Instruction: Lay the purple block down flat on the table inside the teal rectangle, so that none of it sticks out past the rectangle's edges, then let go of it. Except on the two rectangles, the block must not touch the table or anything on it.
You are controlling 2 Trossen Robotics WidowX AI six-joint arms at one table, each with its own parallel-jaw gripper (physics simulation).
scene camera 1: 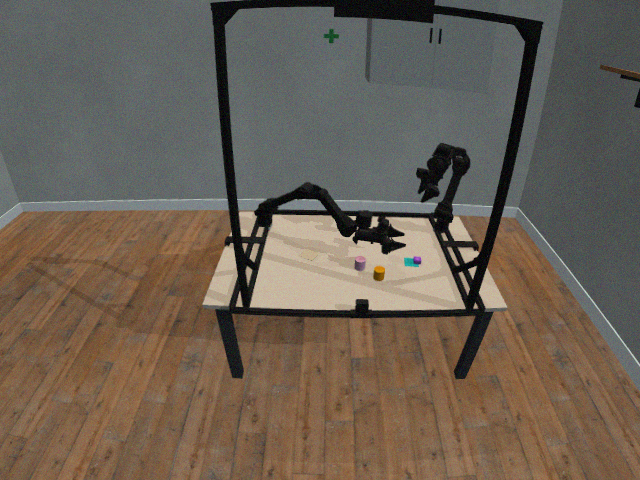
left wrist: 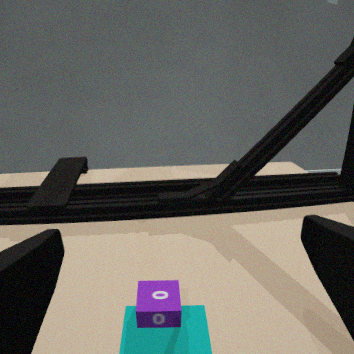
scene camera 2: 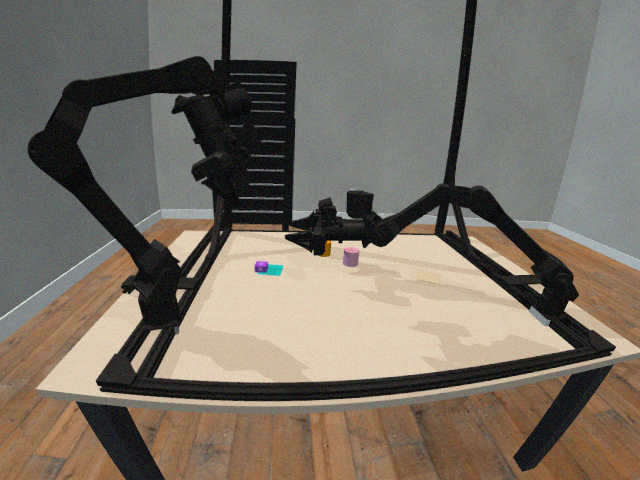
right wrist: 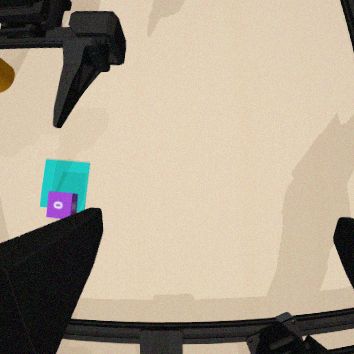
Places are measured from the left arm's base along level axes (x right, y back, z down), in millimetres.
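Pixels of known places: left gripper, between the fingertips: (scene camera 1: 405, 239) (left wrist: 183, 235) (scene camera 2: 287, 230) (right wrist: 11, 124); right gripper, between the fingertips: (scene camera 1: 419, 198) (scene camera 2: 244, 201) (right wrist: 222, 225); left arm's base, origin of its link: (scene camera 1: 264, 223) (scene camera 2: 548, 311); right arm's base, origin of its link: (scene camera 1: 441, 229) (scene camera 2: 161, 319) (right wrist: 277, 348).
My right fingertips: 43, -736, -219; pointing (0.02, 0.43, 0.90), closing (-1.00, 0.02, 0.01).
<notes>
Ahead of a thing's pixels: the offset from my right fingertips to its top centre, as dx, dy, dz. "spot": to the spot under its first point.
The purple block @(+166, -3, +218) (scene camera 1: 417, 260) (scene camera 2: 261, 266) (left wrist: 158, 296) (right wrist: 58, 204) lies flat at one edge of the teal rectangle @(spot: +174, +32, +237) (scene camera 1: 409, 262) (scene camera 2: 275, 269) (left wrist: 197, 325) (right wrist: 75, 169). Part of it sticks out past that edge: the far edge in the left wrist view, the lower edge in the right wrist view. My left gripper (scene camera 1: 404, 239) (scene camera 2: 288, 230) (left wrist: 183, 235) is open and empty, above the table and back from the block. My right gripper (scene camera 1: 421, 196) (right wrist: 222, 225) is open and empty, high above the table; its finger hides a small corner of the block in the right wrist view.
A pink cylinder @(+236, +254, +192) (scene camera 1: 359, 264) (scene camera 2: 351, 257) and an orange cylinder @(+298, +173, +193) (scene camera 1: 378, 273) (scene camera 2: 325, 250) (right wrist: 5, 76) stand near the left gripper. A pale yellow rectangle @(spot: +174, +479, +237) (scene camera 1: 309, 255) (scene camera 2: 429, 277) lies farther toward the left arm's side. Black frame rails run along the table edges.
</notes>
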